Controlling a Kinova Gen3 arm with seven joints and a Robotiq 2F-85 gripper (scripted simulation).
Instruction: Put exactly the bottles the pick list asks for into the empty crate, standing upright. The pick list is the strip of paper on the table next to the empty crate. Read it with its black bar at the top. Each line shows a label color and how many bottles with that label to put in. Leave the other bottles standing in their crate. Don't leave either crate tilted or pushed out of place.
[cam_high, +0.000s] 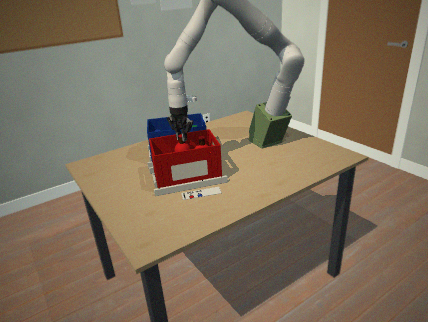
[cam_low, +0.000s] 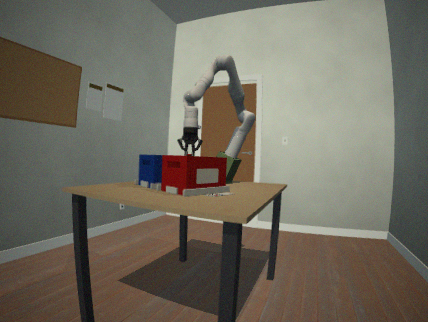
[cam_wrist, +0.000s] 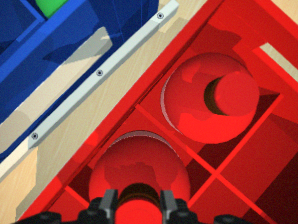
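Right now my hand is 170 mm to the left of the blue-label bottle, 90 mm above it and 50 mm short of it. Round my hand: red crate (100 mm below, 40 mm to the left, 10 mm ahead); then blue crate (190 mm to the right, 100 mm below, 50 mm behind); then green-label bottle (120 mm to the right, 120 mm behind, 90 mm below).
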